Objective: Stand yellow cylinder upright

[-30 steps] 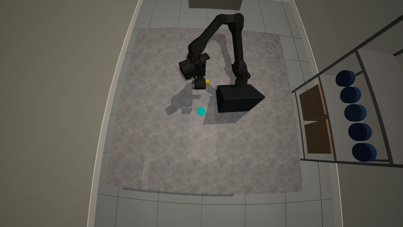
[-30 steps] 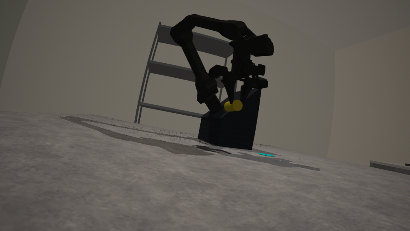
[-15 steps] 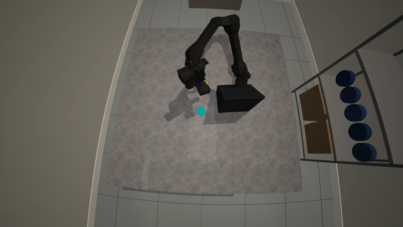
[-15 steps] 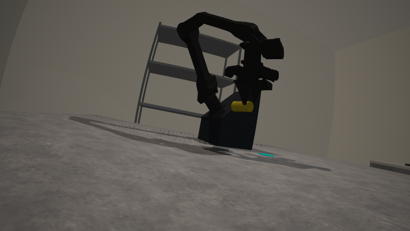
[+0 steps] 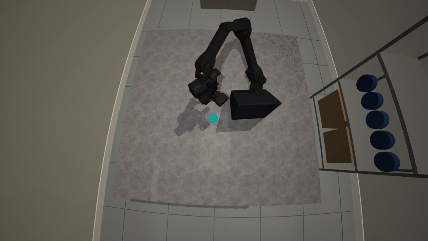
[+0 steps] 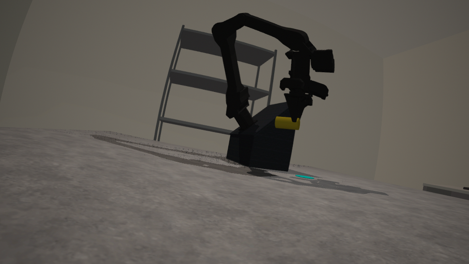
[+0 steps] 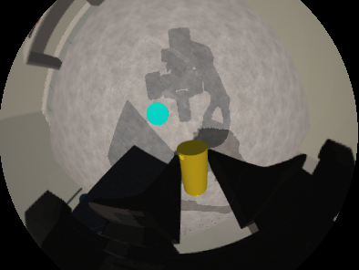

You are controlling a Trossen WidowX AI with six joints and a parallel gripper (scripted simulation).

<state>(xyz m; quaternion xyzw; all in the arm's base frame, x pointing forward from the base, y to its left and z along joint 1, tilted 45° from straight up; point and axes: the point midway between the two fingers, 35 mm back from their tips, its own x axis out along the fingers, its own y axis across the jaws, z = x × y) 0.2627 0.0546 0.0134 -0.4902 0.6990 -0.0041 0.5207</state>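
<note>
Now: gripper tip 20 mm to the left of the yellow tall cylinder and 20 mm past it. The rest, counted from my gripper tip: cyan circle 150 mm below, 80 mm to the left, 10 mm behind.
</note>
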